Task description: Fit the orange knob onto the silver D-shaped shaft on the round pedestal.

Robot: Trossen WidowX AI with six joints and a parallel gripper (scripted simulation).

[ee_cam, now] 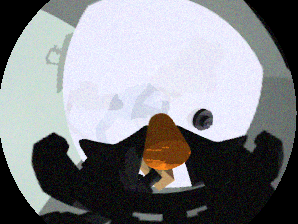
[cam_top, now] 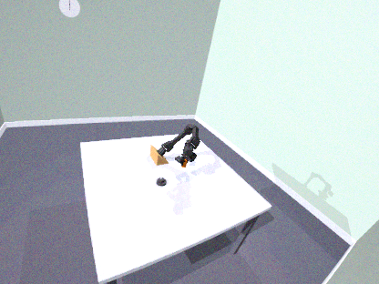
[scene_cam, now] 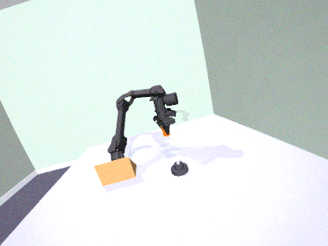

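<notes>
My gripper tip is now 19 cm to the left of the round dark pedestal and 10 cm above it. From my gripper tip the other things lie so: orange knob: 3 cm above.
</notes>
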